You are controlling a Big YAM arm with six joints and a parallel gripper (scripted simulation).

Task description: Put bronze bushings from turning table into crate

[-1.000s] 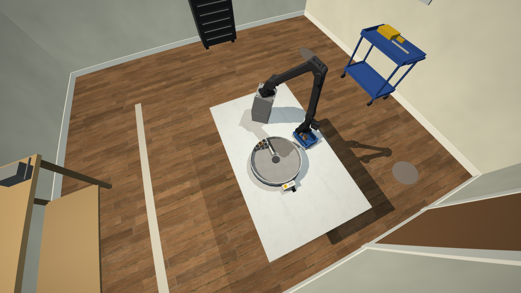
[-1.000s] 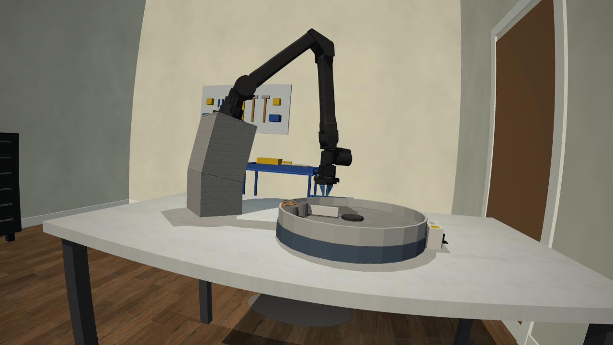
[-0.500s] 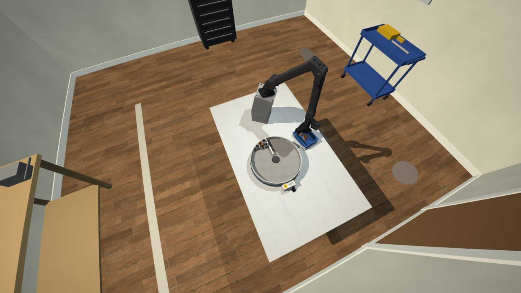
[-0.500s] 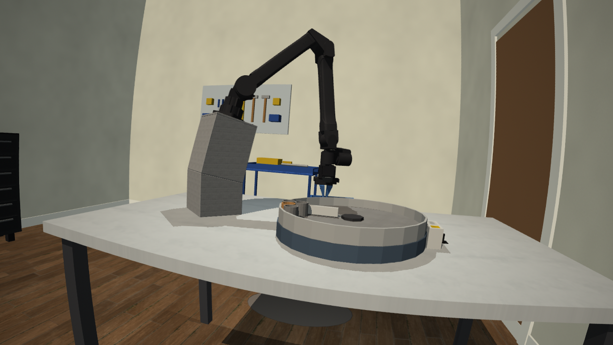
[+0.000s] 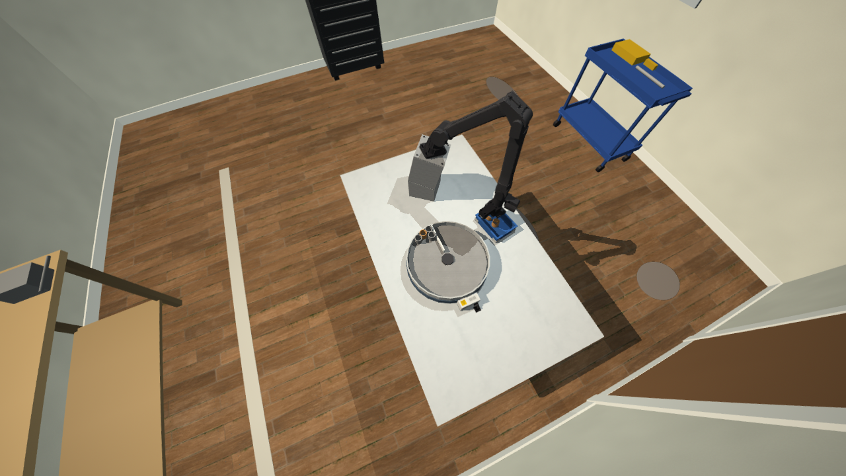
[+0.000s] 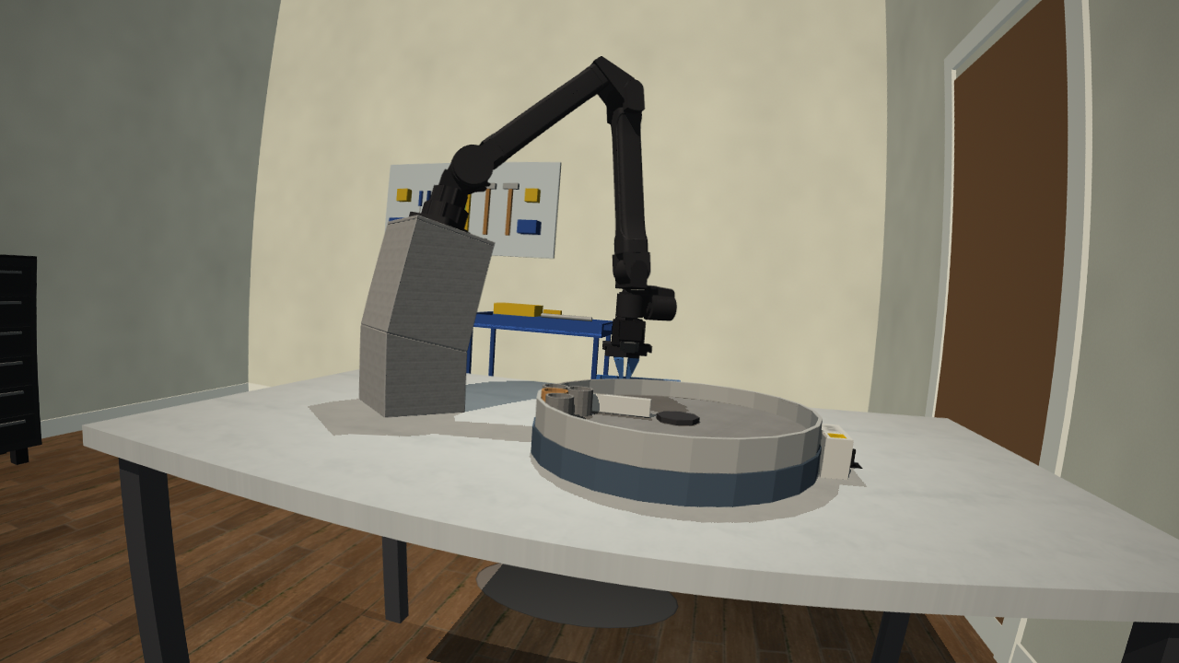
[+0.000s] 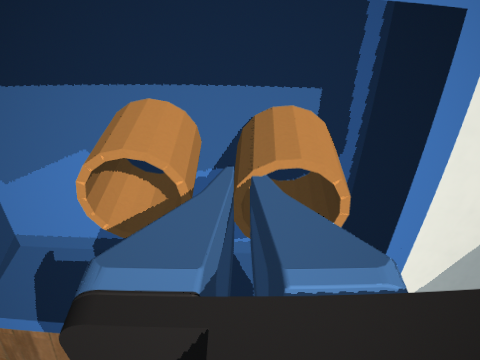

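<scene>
My gripper is now 3 cm short of the blue crate, 1 cm to the right of it and 2 cm above it. Round my hand: round grey turning table (13 cm ahead, 35 cm to the right, 1 cm above).
</scene>
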